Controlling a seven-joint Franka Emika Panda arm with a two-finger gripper.
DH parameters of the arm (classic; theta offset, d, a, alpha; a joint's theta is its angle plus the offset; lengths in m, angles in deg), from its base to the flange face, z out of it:
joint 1: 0 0.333 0 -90
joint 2: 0 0 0 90
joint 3: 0 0.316 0.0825 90
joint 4: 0 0 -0.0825 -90
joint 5: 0 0.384 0 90
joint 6: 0 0 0.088 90
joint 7: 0 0.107 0 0
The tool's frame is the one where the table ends.
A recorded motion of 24 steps. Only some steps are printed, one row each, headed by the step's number.
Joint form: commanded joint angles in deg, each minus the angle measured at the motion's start. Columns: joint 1, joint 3, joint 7, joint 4, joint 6, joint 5, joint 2.
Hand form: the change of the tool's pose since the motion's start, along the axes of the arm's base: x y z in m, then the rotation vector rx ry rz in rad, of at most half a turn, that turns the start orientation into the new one. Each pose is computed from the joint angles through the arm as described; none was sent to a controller.
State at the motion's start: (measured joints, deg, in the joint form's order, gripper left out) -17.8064 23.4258 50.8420 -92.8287 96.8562 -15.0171 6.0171
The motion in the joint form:
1: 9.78 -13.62 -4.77 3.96 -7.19 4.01 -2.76
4: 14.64 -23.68 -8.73 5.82 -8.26 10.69 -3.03
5: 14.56 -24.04 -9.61 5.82 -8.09 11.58 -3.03
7: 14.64 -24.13 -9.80 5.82 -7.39 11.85 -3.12
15: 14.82 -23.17 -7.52 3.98 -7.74 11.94 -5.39
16: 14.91 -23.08 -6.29 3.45 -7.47 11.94 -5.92
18: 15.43 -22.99 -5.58 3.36 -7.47 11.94 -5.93
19: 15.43 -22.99 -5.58 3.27 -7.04 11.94 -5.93
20: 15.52 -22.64 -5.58 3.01 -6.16 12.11 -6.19
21: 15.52 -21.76 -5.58 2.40 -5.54 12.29 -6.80
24: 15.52 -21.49 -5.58 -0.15 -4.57 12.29 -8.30
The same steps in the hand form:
1: -0.0199 -0.0281 0.0454 0.0356 0.0326 -0.0178
4: -0.0240 -0.0646 0.0598 0.1448 0.0227 -0.0424
5: -0.0238 -0.0672 0.0600 0.1602 0.0207 -0.0342
7: -0.0229 -0.0667 0.0619 0.1641 0.0072 -0.0292
15: -0.0351 -0.0549 0.0685 0.1660 0.0019 -0.0490
16: -0.0374 -0.0530 0.0697 0.1658 -0.0055 -0.0665
18: -0.0372 -0.0471 0.0691 0.1658 -0.0049 -0.0683
19: -0.0364 -0.0471 0.0690 0.1658 -0.0107 -0.0674
20: -0.0360 -0.0424 0.0707 0.1688 -0.0253 -0.0577
21: -0.0380 -0.0334 0.0725 0.1718 -0.0347 -0.0409
24: -0.0449 -0.0304 0.0673 0.1710 -0.0328 -0.0356

